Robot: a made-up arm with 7 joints. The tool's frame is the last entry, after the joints. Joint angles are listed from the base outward.
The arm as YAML. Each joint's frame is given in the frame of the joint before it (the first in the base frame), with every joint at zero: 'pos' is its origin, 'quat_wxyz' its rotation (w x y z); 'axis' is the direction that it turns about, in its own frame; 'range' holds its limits. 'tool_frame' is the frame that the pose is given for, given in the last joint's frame.
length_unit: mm
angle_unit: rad
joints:
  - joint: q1
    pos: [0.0, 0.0, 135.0]
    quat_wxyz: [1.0, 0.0, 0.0, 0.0]
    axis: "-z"
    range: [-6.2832, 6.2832]
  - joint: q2
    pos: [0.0, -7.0, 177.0]
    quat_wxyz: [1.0, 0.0, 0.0, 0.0]
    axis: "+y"
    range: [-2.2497, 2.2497]
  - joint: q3
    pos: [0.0, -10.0, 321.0]
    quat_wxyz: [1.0, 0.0, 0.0, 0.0]
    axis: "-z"
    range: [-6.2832, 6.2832]
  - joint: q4
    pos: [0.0, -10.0, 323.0]
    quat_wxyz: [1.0, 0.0, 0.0, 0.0]
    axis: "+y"
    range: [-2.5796, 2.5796]
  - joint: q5
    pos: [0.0, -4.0, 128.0]
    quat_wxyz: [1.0, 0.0, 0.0, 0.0]
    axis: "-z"
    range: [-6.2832, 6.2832]
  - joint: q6
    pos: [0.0, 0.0, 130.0]
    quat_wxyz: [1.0, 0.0, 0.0, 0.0]
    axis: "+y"
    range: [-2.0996, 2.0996]
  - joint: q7
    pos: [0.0, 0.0, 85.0]
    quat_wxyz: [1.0, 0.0, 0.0, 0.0]
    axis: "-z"
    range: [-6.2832, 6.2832]
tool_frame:
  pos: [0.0, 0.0, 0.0]
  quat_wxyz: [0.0, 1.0, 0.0, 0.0]
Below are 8 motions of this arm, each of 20 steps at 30 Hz.
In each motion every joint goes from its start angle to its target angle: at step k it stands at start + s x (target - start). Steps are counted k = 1, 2, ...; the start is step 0. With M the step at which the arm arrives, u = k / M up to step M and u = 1 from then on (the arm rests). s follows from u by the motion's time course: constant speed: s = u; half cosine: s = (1 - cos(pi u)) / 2; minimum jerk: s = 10 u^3 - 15 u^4 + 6 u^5.
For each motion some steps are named. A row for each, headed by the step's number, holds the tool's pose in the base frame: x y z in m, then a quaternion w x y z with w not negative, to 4 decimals.
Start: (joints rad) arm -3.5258 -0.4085 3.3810 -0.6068 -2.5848 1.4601 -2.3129
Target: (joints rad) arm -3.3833 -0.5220 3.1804 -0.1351 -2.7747 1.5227 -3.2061
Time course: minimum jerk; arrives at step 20
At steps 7, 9, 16, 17, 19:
7: 0.1505 0.1408 1.1535 0.0870 -0.6333 0.3125 -0.7026
9: 0.1898 0.1374 1.1559 0.0286 -0.6927 0.2492 -0.6762
16: 0.3146 0.1220 1.1453 0.1083 0.8244 -0.0147 0.5554
17: 0.3219 0.1208 1.1438 0.1139 0.8293 0.0002 0.5470
19: 0.3278 0.1199 1.1426 0.1183 0.8331 0.0125 0.5402

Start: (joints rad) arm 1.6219 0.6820 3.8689 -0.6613 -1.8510 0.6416 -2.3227
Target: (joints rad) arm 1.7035 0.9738 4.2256 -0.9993 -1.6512 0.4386 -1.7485
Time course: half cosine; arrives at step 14
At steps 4, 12, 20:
4: -0.2469 -0.6777 0.8743 0.5683 -0.3690 0.7335 -0.0531
12: -0.3664 -0.7022 0.6921 0.5630 0.0712 0.7945 0.2160
20: -0.3737 -0.7007 0.6810 0.5591 0.0999 0.7896 0.2324

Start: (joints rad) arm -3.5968 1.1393 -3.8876 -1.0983 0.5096 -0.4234 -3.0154
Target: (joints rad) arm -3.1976 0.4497 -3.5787 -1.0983 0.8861 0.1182 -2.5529
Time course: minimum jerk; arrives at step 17
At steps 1, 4, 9, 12, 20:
1: -0.6304 -0.5226 0.4244 0.7862 -0.2481 0.2681 0.4985
4: -0.6483 -0.4942 0.4695 0.7658 -0.2195 0.3299 0.5065
9: -0.6736 -0.3213 0.7135 0.6078 0.0046 0.5938 0.5272
12: -0.6252 -0.2144 0.8543 0.4775 0.1851 0.6819 0.5222
20: -0.5800 -0.1633 0.9225 0.4010 0.2872 0.7014 0.5146

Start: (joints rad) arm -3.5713 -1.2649 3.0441 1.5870 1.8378 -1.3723 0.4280
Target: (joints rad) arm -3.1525 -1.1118 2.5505 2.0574 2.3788 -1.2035 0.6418
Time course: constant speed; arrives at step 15
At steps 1, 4, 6, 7, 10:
1: 0.5596 0.3654 0.2501 0.7597 0.4732 0.4421 -0.0596
4: 0.5484 0.3264 0.2713 0.7480 0.4764 0.4613 -0.0265
6: 0.5391 0.3006 0.2870 0.7395 0.4800 0.4720 0.0012
7: 0.5341 0.2878 0.2952 0.7349 0.4821 0.4766 0.0166
10: 0.5170 0.2490 0.3210 0.7203 0.4896 0.4865 0.0688

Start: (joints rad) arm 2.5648 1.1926 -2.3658 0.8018 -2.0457 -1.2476 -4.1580
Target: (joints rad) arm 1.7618 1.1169 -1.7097 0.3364 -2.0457 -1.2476 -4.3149
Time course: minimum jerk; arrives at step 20
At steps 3, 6, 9, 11, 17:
3: -0.4818 -0.5774 0.7078 0.7499 -0.5916 -0.1683 0.2436
6: -0.4312 -0.6386 0.6951 0.7704 -0.5580 -0.1871 0.2454
9: -0.3280 -0.7294 0.6742 0.8031 -0.5003 -0.2047 0.2508
11: -0.2412 -0.7822 0.6612 0.8242 -0.4609 -0.2056 0.2568
17: -0.0525 -0.8449 0.6470 0.8552 -0.4018 -0.1811 0.2727

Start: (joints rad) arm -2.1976 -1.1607 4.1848 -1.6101 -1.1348 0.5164 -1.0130
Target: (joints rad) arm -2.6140 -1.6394 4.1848 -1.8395 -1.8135 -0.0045 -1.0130
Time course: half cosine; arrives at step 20
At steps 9, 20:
9: 0.6171 -0.1609 0.5932 0.1066 0.5589 0.5397 -0.6205
20: 0.6361 -0.0286 0.4526 0.0336 0.2770 0.8224 -0.4957

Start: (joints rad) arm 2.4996 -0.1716 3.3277 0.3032 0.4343 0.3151 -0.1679
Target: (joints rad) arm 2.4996 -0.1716 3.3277 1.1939 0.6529 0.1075 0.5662
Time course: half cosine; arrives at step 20
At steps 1, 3, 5, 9, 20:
1: 0.2435 0.1435 1.2372 0.0864 0.9251 0.0649 -0.3641
3: 0.2540 0.1485 1.2300 0.1012 0.9203 0.0417 -0.3756
5: 0.2734 0.1578 1.2149 0.1313 0.9089 -0.0016 -0.3957
9: 0.3243 0.1823 1.1603 0.2333 0.8580 -0.1218 -0.4412
20: 0.3875 0.2128 1.0108 0.4831 0.6840 -0.3068 -0.4522

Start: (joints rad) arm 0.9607 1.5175 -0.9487 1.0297 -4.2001 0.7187 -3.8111
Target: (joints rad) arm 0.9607 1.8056 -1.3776 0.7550 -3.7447 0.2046 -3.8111
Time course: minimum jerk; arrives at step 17
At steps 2, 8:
2: 0.6147 -0.5995 0.1516 0.9222 -0.2785 -0.2632 -0.0527
8: 0.6450 -0.5942 0.1042 0.8916 -0.2301 -0.3891 -0.0280

